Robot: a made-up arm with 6 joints.
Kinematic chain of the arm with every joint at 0, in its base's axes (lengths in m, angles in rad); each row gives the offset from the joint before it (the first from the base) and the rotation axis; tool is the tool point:
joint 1: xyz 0 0 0.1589 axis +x
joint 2: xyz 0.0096 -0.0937 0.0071 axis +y
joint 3: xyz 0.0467 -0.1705 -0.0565 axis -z
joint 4: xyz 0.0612 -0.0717 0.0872 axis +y
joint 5: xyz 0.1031 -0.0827 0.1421 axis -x
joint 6: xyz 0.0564 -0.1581 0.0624 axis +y
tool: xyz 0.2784 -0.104 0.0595
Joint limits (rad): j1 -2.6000..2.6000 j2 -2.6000..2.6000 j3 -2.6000..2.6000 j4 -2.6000..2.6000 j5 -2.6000..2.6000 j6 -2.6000..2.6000
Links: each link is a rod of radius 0.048 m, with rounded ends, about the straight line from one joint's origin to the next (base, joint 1, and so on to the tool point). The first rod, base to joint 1, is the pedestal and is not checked.
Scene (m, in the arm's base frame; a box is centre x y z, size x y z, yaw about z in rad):
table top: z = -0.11
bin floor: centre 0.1 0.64 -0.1 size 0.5 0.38 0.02 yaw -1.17
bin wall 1: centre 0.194 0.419 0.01 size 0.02 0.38 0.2 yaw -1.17
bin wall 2: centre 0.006 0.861 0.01 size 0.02 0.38 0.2 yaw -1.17
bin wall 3: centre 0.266 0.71 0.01 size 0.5 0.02 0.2 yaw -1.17
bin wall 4: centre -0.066 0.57 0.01 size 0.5 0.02 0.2 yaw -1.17
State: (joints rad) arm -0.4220 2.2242 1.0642 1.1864 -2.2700 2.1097
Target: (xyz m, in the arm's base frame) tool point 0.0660 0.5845 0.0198
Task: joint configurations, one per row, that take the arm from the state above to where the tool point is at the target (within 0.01 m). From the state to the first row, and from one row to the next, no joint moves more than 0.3 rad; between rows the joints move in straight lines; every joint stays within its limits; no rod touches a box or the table.
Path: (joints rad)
1: -0.6398 1.9346 1.0767 1.0339 -2.3030 2.0401
2: -0.8576 1.6451 1.0893 0.8814 -2.3360 1.9706
3: -1.0754 1.3555 1.1018 0.7289 -2.3690 1.9010
4: -1.2932 1.0659 1.1143 0.5764 -2.4020 1.8314
5: -1.5110 0.7763 1.1268 0.4239 -2.4350 1.7619
6: -1.7288 0.4868 1.1394 0.2714 -2.4680 1.6923
7: -1.9466 0.1972 1.1519 0.1188 -2.5010 1.6227
8: -2.1644 -0.0924 1.1644 -0.0337 -2.5340 1.5532
9: -2.3822 -0.3819 1.1770 -0.1862 -2.5670 1.4836
10: -2.6000 -0.6715 1.1895 -0.3387 -2.6000 1.4140

